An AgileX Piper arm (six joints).
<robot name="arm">
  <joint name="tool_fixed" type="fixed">
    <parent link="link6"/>
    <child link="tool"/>
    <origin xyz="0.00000 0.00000 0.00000" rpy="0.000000 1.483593 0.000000"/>
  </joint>
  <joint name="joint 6" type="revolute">
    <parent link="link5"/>
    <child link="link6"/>
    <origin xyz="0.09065 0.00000 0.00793" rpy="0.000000 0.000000 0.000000"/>
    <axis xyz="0.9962 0 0.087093"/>
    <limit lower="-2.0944" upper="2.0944"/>
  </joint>
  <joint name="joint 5" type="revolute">
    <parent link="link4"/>
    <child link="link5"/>
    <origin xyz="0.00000 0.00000 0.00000" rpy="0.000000 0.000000 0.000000"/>
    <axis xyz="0 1 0"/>
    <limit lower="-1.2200" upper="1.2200"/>
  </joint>
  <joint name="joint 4" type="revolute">
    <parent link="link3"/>
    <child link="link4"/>
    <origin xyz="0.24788 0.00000 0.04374" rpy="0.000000 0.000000 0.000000"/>
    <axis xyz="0.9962 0 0.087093"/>
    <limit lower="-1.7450" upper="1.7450"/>
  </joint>
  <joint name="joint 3" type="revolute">
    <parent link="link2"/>
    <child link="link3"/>
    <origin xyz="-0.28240 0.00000 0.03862" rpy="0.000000 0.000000 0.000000"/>
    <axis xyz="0 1 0"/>
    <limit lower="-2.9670" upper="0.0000"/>
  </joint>
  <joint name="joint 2" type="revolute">
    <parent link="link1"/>
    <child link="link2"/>
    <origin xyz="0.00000 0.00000 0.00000" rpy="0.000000 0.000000 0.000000"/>
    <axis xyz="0 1 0"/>
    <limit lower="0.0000" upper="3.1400"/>
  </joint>
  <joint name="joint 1" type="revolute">
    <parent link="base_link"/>
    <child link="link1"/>
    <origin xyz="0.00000 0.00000 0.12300" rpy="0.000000 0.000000 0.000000"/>
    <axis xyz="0 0 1"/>
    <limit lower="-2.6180" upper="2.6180"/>
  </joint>
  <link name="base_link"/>
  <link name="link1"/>
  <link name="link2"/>
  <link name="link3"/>
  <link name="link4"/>
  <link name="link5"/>
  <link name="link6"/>
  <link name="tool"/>
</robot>
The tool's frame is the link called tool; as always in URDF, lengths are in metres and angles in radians.
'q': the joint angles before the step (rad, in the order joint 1, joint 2, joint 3, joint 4, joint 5, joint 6). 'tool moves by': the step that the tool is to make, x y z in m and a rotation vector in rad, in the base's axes. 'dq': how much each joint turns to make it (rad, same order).
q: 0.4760 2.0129 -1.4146 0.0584 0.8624 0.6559
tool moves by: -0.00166 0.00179 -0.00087 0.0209 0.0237 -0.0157
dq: 0.0000 0.0021 0.0000 0.0334 0.0094 0.0000
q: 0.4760 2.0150 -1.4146 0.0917 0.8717 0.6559
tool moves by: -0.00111 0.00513 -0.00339 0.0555 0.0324 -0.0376
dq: 0.0000 0.0101 0.0001 0.0744 -0.0068 0.0000
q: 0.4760 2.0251 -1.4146 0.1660 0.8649 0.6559
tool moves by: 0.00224 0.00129 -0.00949 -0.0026 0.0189 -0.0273
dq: 0.0000 0.0266 -0.0047 0.0028 -0.0072 0.0255
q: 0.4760 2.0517 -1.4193 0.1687 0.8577 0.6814
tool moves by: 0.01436 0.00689 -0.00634 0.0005 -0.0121 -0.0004
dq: 0.0000 0.0582 -0.0737 -0.0073 0.0040 0.0048
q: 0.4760 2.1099 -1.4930 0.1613 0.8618 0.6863
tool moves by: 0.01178 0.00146 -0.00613 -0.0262 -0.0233 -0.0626
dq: 0.0000 0.0414 -0.0484 -0.0590 -0.0111 0.0931
